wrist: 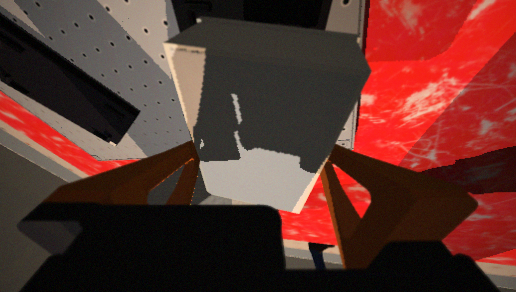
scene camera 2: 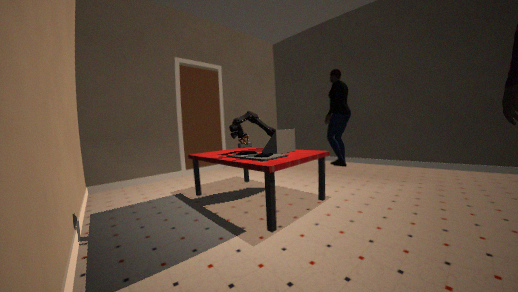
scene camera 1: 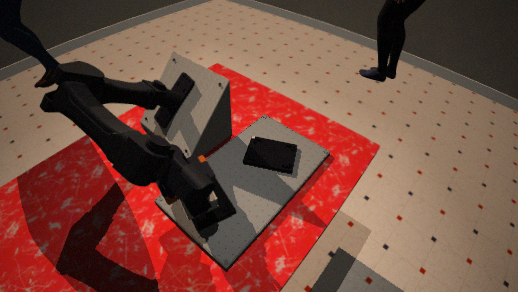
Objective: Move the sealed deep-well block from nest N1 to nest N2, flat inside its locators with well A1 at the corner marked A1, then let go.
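Places are measured from the arm's base along level axes (x back, y right, z up), in centimetres.
Where they show: gripper, fingertip midpoint: (wrist: 258, 146) (scene camera 2: 245, 144); arm's base, link origin: (scene camera 2: 279, 140) (scene camera 1: 174, 100).
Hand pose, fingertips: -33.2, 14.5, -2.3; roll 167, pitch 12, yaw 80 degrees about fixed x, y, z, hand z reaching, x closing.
Things, the pixels of their top centre, and the offset from my fingertips, as dx, dy, dz.
- sealed deep-well block, top centre: (wrist: 254, 163) (scene camera 2: 245, 142) -0.4, +0.2, +1.8
- Nest N1, top centre: (wrist: 247, 92) (scene camera 1: 204, 197) -0.1, -2.6, -7.2
- Nest N2, top centre: (wrist: 62, 101) (scene camera 1: 271, 151) -0.2, -29.7, -7.2
- grey perforated board, top centre: (wrist: 123, 80) (scene camera 1: 249, 173) (scene camera 2: 255, 154) -1.5, -18.9, -8.9
The sealed deep-well block (scene camera 2: 244, 145) (wrist: 280, 100) is a grey box, held raised above the board. My gripper (scene camera 2: 244, 140) (wrist: 258, 146) is shut on it, with an orange finger against each side. In scene camera 1 the gripper body hides the fingertips and most of the block. Nest N1 (scene camera 1: 227, 213) (wrist: 285, 11) is a black frame at the near end of the board, below the block. Nest N2 (scene camera 1: 270, 155) (wrist: 65, 80) is a black tray farther along the board, with no block on it. The corner mark A1 is too small to read.
Both nests sit on a grey perforated board (scene camera 1: 235, 250) (scene camera 2: 275, 157) (wrist: 107, 32) on the red table (scene camera 1: 350, 135) (scene camera 2: 300, 159) (wrist: 425, 100). A grey wedge (scene camera 1: 217, 112) (scene camera 2: 286, 140) carrying the arm's mount stands beside the board. People (scene camera 1: 390, 45) (scene camera 2: 338, 115) stand beyond the table.
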